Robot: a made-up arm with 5 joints.
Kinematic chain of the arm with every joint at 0, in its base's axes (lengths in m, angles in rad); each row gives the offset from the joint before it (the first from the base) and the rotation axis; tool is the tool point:
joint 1: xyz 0 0 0.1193 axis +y
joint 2: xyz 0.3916 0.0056 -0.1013 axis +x
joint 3: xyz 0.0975 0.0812 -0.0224 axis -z
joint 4: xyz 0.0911 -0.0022 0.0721 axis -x
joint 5: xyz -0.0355 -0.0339 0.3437 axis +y
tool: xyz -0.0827 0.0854 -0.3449
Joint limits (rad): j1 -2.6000..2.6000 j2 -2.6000..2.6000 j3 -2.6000..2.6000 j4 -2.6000..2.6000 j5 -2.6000..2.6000
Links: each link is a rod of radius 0.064 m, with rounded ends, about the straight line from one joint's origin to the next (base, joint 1, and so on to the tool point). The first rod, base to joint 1, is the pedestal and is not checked.
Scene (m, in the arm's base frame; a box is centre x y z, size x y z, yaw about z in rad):
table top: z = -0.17
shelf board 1: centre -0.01 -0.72 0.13 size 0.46 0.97 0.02 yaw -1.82
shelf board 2: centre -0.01 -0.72 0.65 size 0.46 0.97 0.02 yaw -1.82
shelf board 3: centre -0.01 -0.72 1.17 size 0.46 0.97 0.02 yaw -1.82
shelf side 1: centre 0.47 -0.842 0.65 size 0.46 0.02 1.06 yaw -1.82
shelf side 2: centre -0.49 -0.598 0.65 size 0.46 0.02 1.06 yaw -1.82
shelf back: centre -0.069 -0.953 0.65 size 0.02 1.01 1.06 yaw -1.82
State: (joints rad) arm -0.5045 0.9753 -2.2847 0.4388 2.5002
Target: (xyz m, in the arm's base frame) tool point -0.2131 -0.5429 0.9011
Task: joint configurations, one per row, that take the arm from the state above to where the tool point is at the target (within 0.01 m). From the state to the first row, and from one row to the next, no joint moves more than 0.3 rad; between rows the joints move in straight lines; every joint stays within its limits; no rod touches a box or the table.
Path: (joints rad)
1: -0.2641 0.7641 -2.1649 0.4948 2.3436
2: -0.0237 0.5530 -2.0451 0.5508 2.1871
3: 0.2167 0.3418 -1.9252 0.6067 2.0305
4: -0.0576 0.3473 -1.9818 0.4359 2.1729
5: -0.3319 0.3528 -2.0384 0.2651 2.3153
6: -0.6062 0.3583 -2.0950 0.0943 2.4576
7: -0.8805 0.3637 -2.1515 -0.0765 2.6000
8: -1.0520 0.6271 -2.1598 -0.2052 2.6000
9: -1.2235 0.8905 -2.1681 -0.3340 2.6000
10: -1.3951 1.1539 -2.1764 -0.4628 2.6000

